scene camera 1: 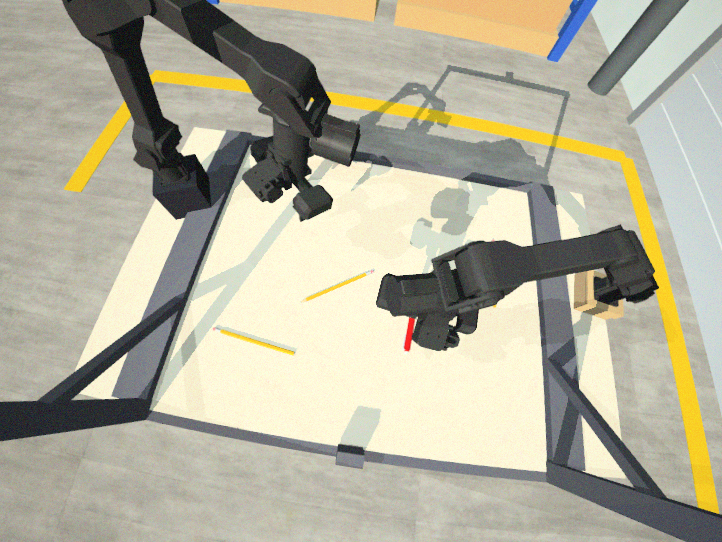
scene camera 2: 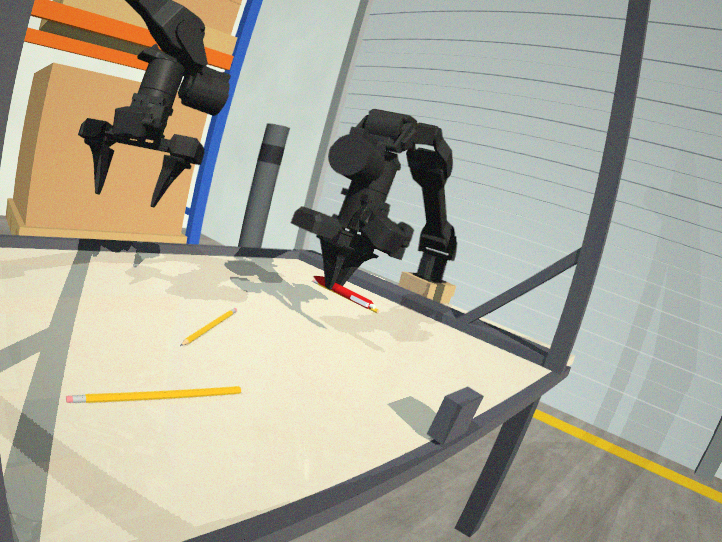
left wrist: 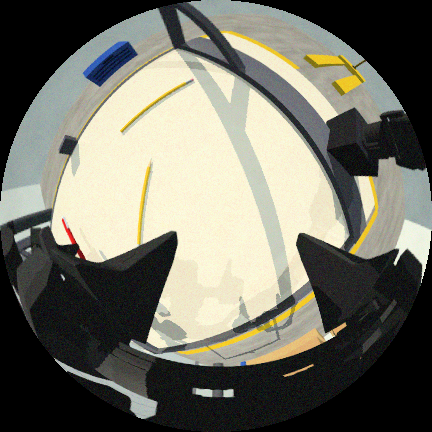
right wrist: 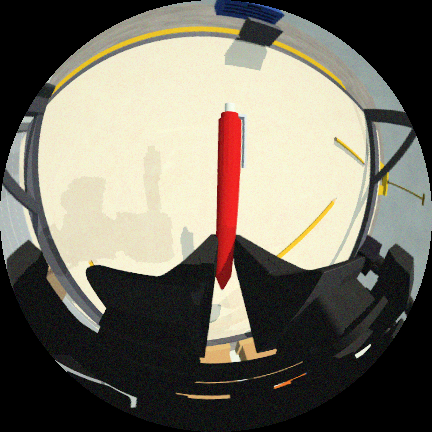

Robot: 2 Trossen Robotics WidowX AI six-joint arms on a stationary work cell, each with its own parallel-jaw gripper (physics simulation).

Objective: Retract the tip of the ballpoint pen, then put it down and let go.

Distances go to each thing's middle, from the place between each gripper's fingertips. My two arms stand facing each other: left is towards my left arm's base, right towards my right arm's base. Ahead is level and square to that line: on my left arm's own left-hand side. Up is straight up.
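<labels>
Going from my right hand, the red ballpoint pen [right wrist: 229, 145] is 2 cm behind it. The tan block [scene camera 1: 584, 301] sits 5 cm below that hand, 18 cm ahead and 48 cm to the right, and there's a small grey block [scene camera 2: 457, 409] that's 4 cm below it, 29 cm behind and 6 cm to the left.
From my left hand, I see the pen 7 cm below, 30 cm to the right and 16 cm behind. The tan block is 12 cm below that same left hand, 77 cm to the right and 4 cm ahead, while the small grey block is 12 cm below it as well, 43 cm behind and 24 cm to the right.
</labels>
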